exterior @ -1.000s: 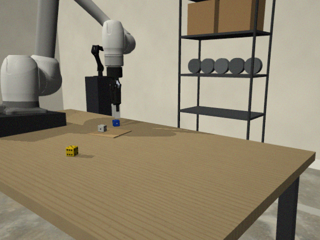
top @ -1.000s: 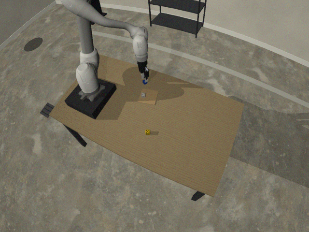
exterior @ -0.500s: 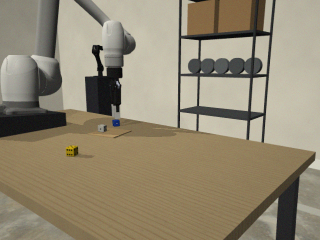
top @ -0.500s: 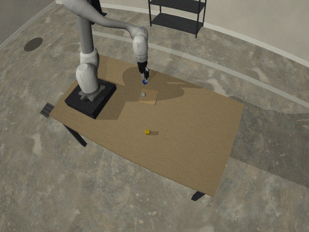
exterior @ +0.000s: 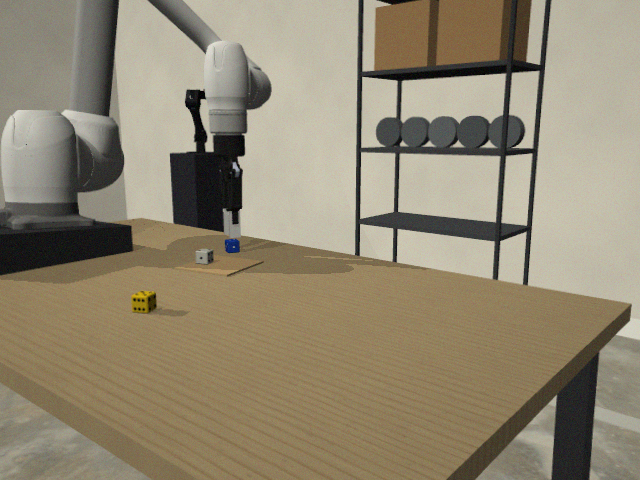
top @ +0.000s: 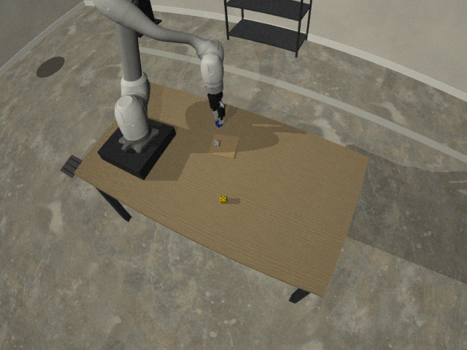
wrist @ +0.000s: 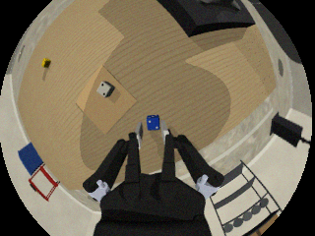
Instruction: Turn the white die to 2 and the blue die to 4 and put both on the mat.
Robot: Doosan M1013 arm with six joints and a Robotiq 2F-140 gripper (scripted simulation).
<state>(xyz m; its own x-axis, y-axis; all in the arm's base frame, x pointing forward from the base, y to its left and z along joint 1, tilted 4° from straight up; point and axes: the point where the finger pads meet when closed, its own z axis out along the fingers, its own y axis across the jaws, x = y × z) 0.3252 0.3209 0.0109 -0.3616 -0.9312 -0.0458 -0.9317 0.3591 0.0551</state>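
The blue die is 6 cm below my hand. From my hand the other things lie so: white die 13 cm to the right, 6 cm ahead, 5 cm below; then mat 11 cm to the right, 10 cm ahead, 7 cm below; then yellow die 39 cm to the right, 27 cm ahead, 6 cm below.
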